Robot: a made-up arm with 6 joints.
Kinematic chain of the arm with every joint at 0, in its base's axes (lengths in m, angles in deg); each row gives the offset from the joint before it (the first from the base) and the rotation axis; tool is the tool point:
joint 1: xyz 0 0 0.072 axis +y
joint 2: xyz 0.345 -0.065 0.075 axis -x
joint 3: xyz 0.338 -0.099 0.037 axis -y
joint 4: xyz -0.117 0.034 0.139 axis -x
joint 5: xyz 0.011 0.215 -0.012 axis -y
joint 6: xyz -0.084 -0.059 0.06 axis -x
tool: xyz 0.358 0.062 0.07
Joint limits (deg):
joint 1: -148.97..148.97
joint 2: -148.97..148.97
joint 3: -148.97..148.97
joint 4: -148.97..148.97
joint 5: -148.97..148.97
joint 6: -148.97..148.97
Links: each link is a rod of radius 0.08 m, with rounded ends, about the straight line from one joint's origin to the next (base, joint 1, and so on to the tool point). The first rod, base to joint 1, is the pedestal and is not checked.
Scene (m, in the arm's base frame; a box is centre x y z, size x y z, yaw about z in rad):
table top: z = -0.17
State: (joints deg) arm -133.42 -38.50 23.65 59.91 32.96 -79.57
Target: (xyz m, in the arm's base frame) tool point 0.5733 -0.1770 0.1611
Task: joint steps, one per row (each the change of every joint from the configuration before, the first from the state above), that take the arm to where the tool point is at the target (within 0.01 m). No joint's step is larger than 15 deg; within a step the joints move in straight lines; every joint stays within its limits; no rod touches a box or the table.
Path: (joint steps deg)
1: 14.71 10.03 5.66 6.23 12.25 3.26
2: 14.72 10.02 5.66 6.22 12.25 3.25
3: 14.71 10.03 5.67 6.23 12.25 3.26
4: 14.72 10.03 5.66 6.23 12.24 3.25
5: 14.71 10.02 5.66 6.23 12.25 3.26
6: 14.72 10.03 5.66 6.22 12.25 3.25
7: 14.71 10.03 5.66 6.23 12.25 3.26

